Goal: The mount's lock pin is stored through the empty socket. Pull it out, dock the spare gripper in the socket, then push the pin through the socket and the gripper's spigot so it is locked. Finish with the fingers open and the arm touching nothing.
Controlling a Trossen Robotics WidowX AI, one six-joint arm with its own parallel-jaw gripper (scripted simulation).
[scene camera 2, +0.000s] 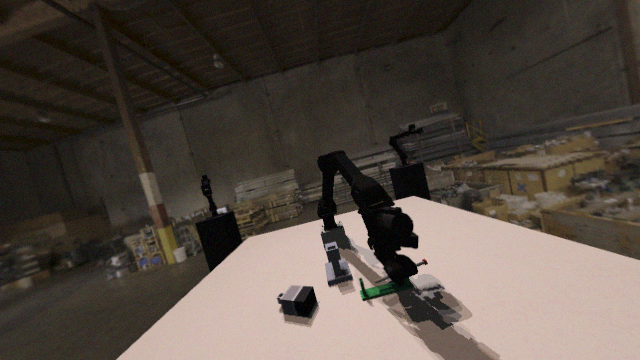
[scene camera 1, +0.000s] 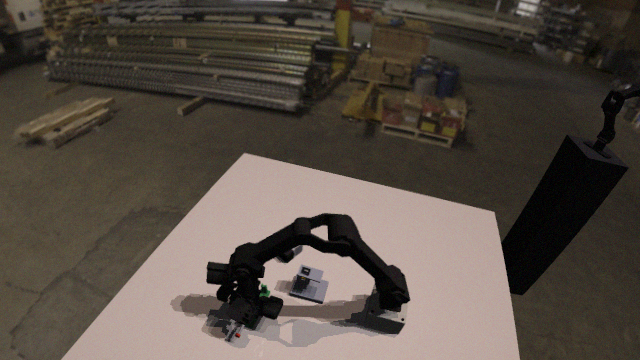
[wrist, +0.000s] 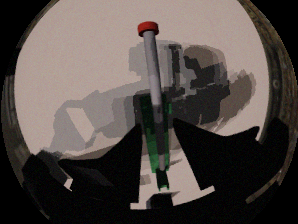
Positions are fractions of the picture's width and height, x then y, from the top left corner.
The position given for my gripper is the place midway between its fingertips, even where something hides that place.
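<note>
Scene camera 1 gives me a grey mount (scene camera 1: 0.48,0.79). In scene camera 2 I see that mount (scene camera 2: 0.53,0.75) again, plus my gripper (scene camera 2: 0.62,0.78) and a spare gripper (scene camera 2: 0.46,0.83). The wrist view's got a lock pin (wrist: 0.50,0.14), a green cradle (wrist: 0.49,0.46) and my gripper (wrist: 0.53,0.56) as well.
</note>
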